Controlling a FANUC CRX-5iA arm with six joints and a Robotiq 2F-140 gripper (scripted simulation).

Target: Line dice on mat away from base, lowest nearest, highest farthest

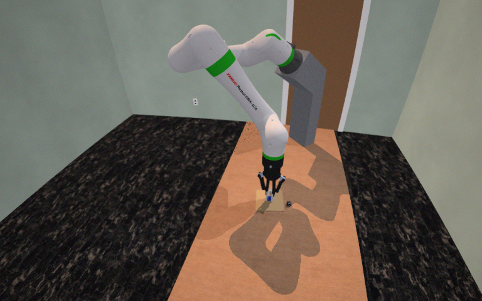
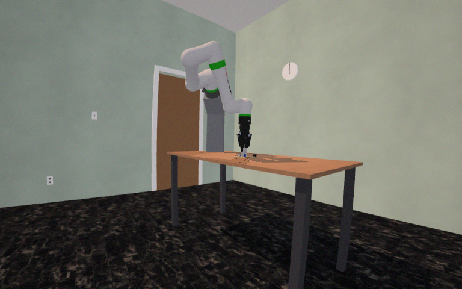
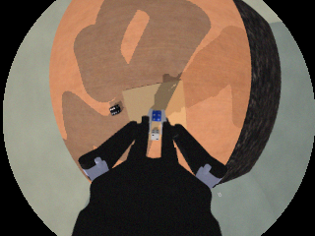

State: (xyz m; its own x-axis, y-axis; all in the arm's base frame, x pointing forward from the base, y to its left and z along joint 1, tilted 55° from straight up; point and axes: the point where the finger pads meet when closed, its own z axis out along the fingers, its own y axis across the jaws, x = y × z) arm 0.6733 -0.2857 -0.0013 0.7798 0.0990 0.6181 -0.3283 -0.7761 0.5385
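My gripper is now 2 cm above the blue die. The rest, counted from my hand: tan mat (4 cm below); then white die (5 cm behind, 2 cm to the left, 3 cm below); then black die (5 cm ahead, 9 cm to the left, 3 cm below).
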